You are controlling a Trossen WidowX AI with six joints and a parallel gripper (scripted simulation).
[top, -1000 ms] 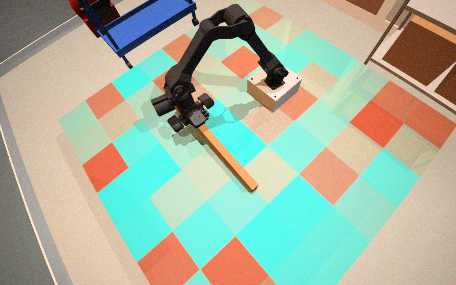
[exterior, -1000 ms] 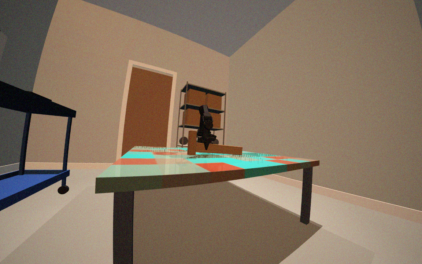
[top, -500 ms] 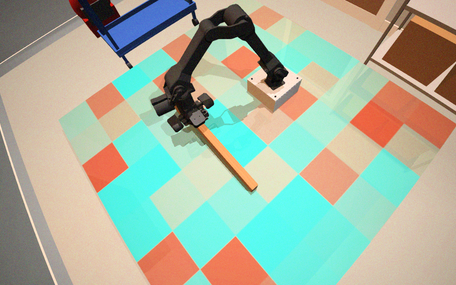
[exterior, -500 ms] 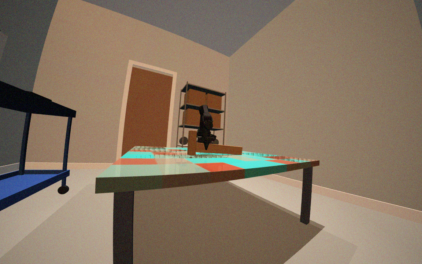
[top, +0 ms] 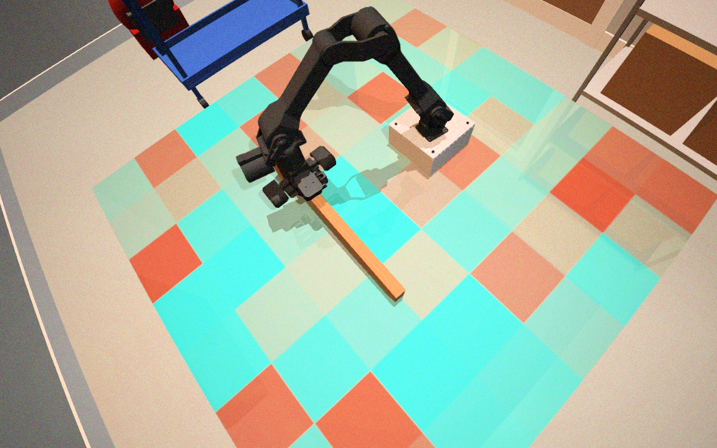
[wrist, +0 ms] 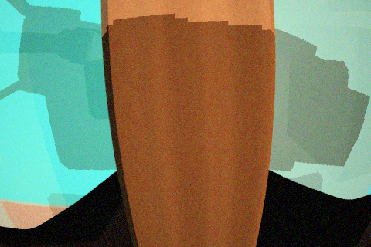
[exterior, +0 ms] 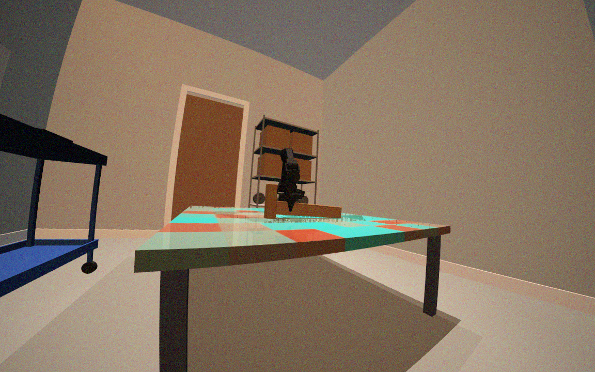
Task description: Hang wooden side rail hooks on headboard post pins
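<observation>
The headboard post lies 11 cm to the right of my gripper tip, 4 cm above it and 2 cm ahead of it.
</observation>
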